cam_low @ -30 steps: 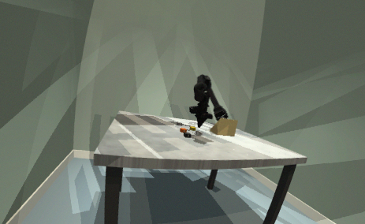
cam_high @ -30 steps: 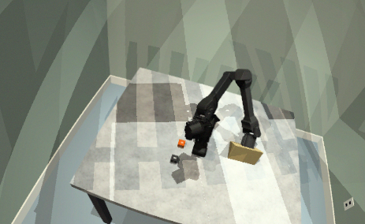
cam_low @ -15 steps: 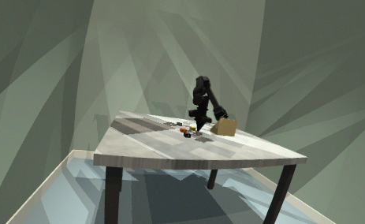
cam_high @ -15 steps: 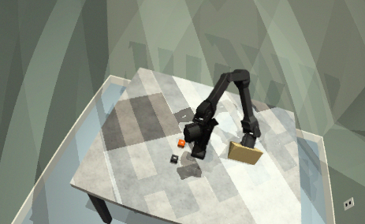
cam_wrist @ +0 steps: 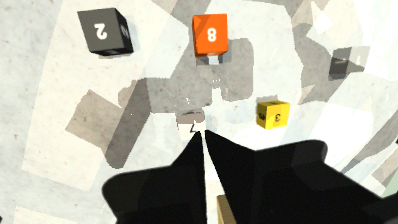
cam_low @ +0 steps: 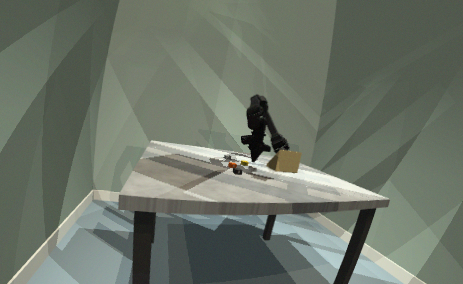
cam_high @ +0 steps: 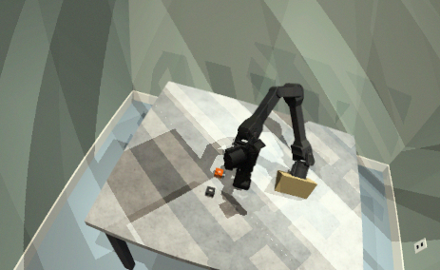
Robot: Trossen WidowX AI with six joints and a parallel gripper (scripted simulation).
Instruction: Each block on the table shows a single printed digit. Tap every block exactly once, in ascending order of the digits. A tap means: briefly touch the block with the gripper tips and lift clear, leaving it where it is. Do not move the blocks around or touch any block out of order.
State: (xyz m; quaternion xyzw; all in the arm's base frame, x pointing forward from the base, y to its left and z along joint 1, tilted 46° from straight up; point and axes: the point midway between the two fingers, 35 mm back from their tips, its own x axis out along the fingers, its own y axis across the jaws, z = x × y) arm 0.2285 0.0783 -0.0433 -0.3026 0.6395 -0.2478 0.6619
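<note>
The white block lies 10 mm to the left of my gripper tip and 30 mm below it. The rest, counted from my gripper tip: yellow block: 100 mm to the right, 30 mm below; then dark block: 100 mm ahead, 80 mm to the left, 30 mm below; then orange block: 90 mm ahead, 20 mm to the right, 30 mm below.
</note>
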